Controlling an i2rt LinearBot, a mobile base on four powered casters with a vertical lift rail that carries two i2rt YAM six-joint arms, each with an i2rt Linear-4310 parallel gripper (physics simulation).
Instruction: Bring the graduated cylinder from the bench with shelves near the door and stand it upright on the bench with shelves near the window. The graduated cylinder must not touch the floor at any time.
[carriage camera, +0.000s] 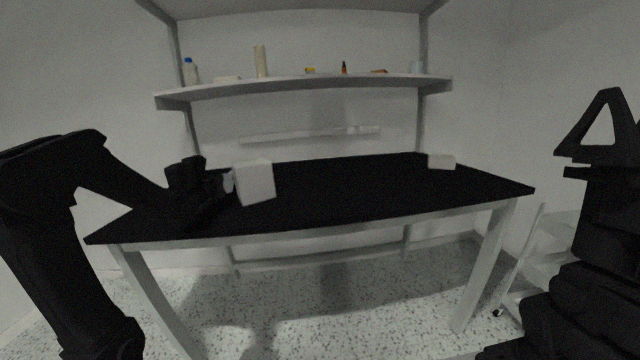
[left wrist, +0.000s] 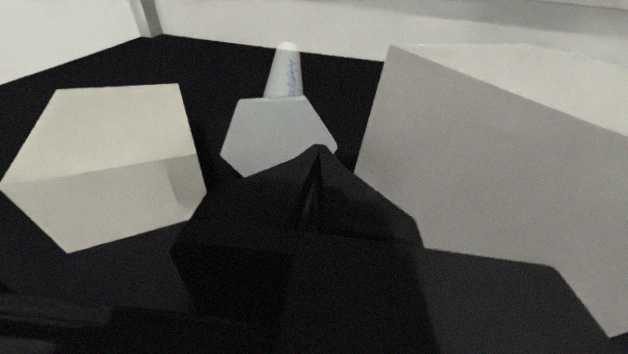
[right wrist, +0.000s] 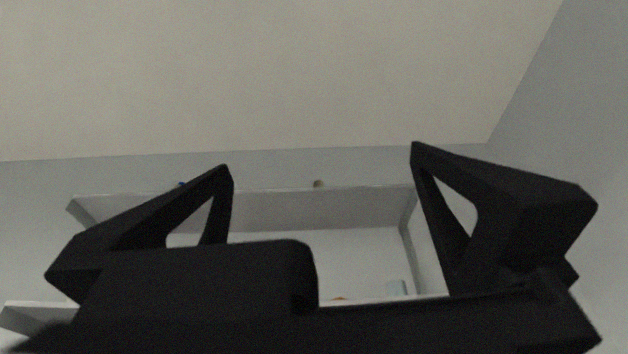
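The graduated cylinder lies on its side on the black bench top in the left wrist view, its pale hexagonal base towards my left gripper and its tube pointing away. In the carriage view a pale bit of its base shows between the left gripper and the large white box; the tube is hidden. My left gripper is shut and empty, low over the bench, its tips overlapping the base's lower edge in the left wrist view; contact is unclear. My right gripper is open and empty, raised away from the bench.
The large white box stands right of the cylinder, a smaller white box left of it. Another white box sits at the bench's back right. The shelf above holds bottles and jars. A wheeled cart stands right.
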